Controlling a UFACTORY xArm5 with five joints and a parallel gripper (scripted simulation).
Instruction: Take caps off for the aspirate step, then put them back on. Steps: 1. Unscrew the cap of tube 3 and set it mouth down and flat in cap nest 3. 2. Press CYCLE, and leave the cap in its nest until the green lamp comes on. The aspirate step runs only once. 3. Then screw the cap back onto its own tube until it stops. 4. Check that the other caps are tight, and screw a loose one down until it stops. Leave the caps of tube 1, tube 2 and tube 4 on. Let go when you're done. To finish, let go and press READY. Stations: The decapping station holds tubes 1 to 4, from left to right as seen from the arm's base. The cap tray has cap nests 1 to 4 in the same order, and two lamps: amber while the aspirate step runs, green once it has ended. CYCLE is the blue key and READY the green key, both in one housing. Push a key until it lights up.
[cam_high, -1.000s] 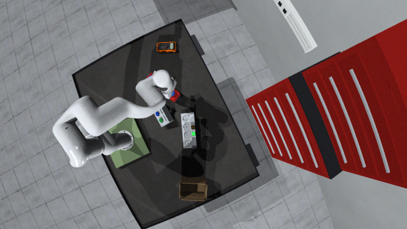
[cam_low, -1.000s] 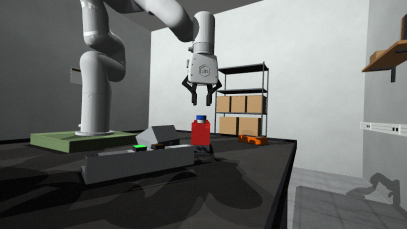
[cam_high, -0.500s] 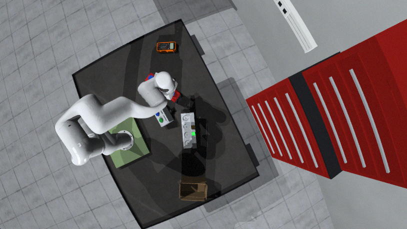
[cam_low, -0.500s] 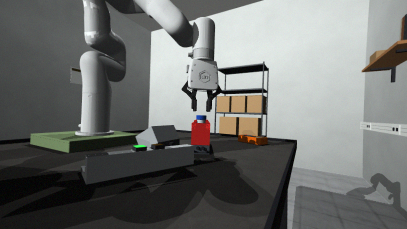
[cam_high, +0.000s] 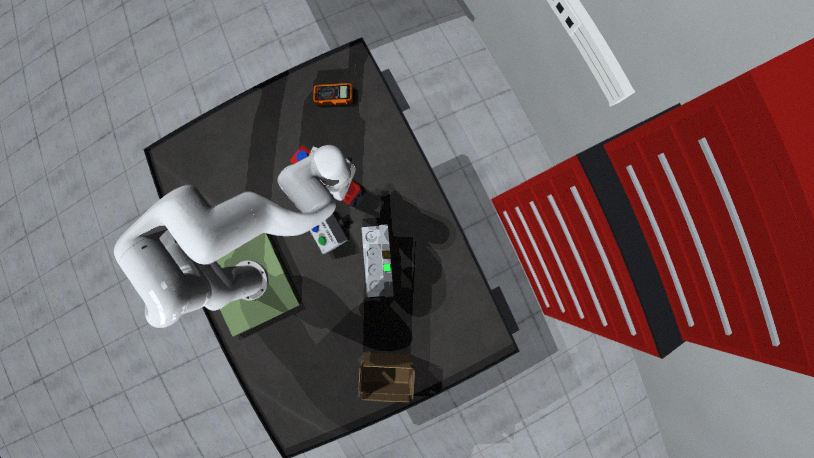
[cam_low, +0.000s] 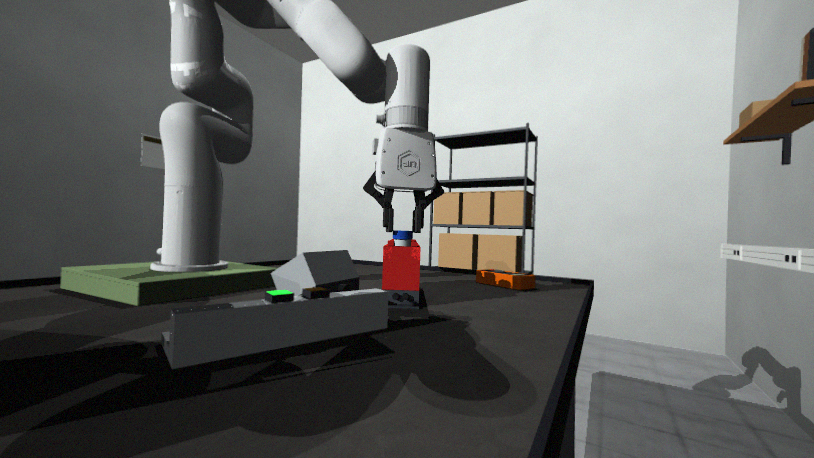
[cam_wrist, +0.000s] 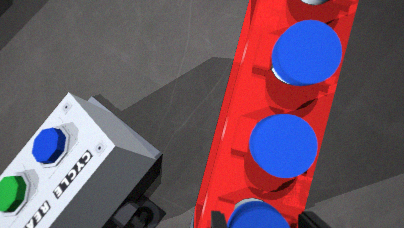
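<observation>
The green ready key lies 13 cm behind my hand, 11 cm to the right of it and 7 cm below it. The rest, counted from my hand: key housing: 12 cm behind, 8 cm to the right, 8 cm below; then blue cycle key: 14 cm behind, 7 cm below, 6 cm to the right; then orange multimeter: 32 cm to the left, 12 cm below, 11 cm ahead.
</observation>
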